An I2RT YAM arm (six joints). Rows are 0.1 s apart.
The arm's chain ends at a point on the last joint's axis. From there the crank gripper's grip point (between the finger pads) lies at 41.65 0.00 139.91 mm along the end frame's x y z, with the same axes.
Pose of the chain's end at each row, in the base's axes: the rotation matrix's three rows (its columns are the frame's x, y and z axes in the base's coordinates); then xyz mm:
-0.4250 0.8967 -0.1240; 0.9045 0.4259 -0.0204; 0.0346 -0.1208 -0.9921; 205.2 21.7 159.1
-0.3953 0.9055 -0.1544; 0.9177 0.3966 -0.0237; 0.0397 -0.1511 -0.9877; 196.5 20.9 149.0
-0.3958 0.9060 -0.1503; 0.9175 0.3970 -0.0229; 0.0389 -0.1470 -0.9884; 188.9 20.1 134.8
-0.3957 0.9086 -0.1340; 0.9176 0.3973 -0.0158; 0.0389 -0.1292 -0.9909; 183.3 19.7 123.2
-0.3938 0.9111 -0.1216; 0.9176 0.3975 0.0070; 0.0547 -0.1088 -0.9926; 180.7 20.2 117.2
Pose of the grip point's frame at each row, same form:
-0.4250 0.8967 -0.1240; 0.9045 0.4259 -0.0204; 0.0346 -0.1208 -0.9921; 170.1 56.5 21.7
-0.3953 0.9055 -0.1544; 0.9177 0.3966 -0.0237; 0.0397 -0.1511 -0.9877; 158.4 55.8 12.5
-0.3958 0.9060 -0.1503; 0.9175 0.3970 -0.0229; 0.0389 -0.1470 -0.9884; 151.4 55.1 -1.9
-0.3957 0.9086 -0.1340; 0.9176 0.3973 -0.0158; 0.0389 -0.1292 -0.9909; 148.1 55.7 -13.8
-0.3938 0.9111 -0.1216; 0.9176 0.3975 0.0070; 0.0547 -0.1088 -0.9926; 147.3 59.4 -19.4

